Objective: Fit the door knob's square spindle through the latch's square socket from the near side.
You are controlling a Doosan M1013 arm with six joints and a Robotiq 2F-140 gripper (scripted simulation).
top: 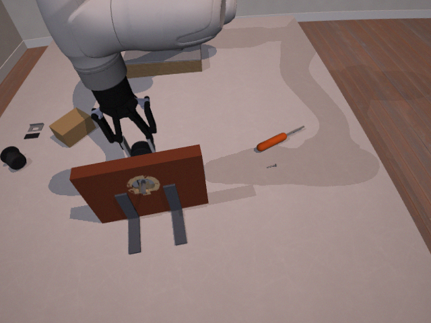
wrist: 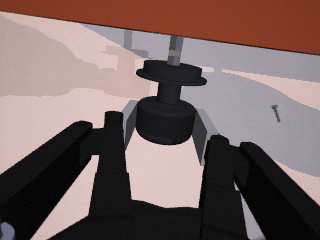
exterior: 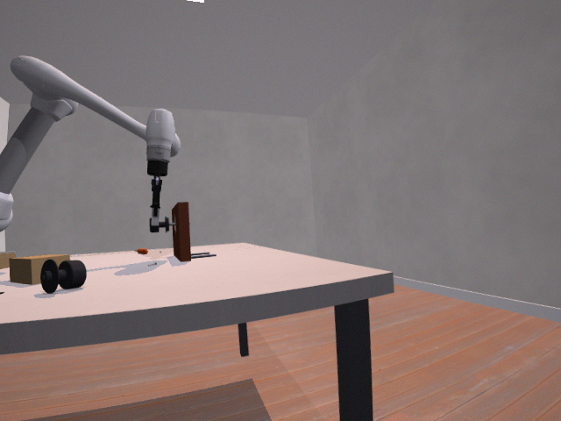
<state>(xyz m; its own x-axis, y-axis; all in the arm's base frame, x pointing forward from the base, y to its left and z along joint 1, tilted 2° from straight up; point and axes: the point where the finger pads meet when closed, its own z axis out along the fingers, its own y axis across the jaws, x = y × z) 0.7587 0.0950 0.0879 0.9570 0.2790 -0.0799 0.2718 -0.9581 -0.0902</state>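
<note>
The latch socket is 9 cm ahead of my hand, 3 cm to the left of it and 3 cm below it. Round my hand: tan box (21 cm behind, 34 cm to the right, 13 cm below); brown wood panel (9 cm ahead, 3 cm to the left, 5 cm below); screw (8 cm behind, 36 cm to the left, 16 cm below).
</note>
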